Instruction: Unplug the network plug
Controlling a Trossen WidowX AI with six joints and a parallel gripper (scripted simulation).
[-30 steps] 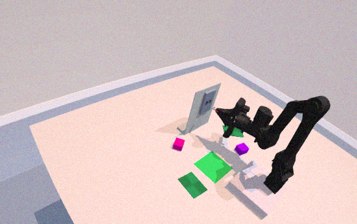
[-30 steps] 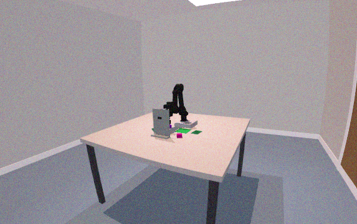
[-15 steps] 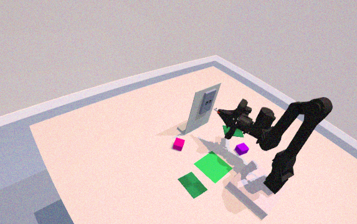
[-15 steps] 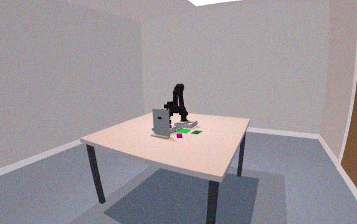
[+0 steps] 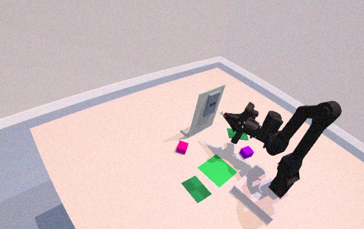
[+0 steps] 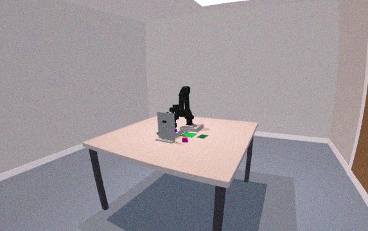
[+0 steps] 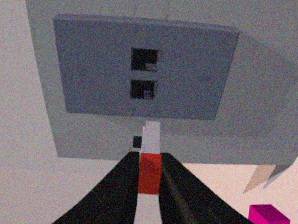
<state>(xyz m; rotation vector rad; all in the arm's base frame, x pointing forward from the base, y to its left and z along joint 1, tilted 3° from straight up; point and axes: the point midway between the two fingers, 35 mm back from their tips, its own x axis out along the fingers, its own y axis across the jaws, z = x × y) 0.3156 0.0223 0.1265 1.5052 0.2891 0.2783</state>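
The green marked square lies 160 mm below my gripper tip, 130 mm behind it and 100 mm to the left of it. Round my gripper tip: grey upright panel (90 mm ahead, 50 mm below, 10 mm to the left); network plug (right at my gripper tip); purple cube (140 mm below, 140 mm behind, 80 mm to the right).
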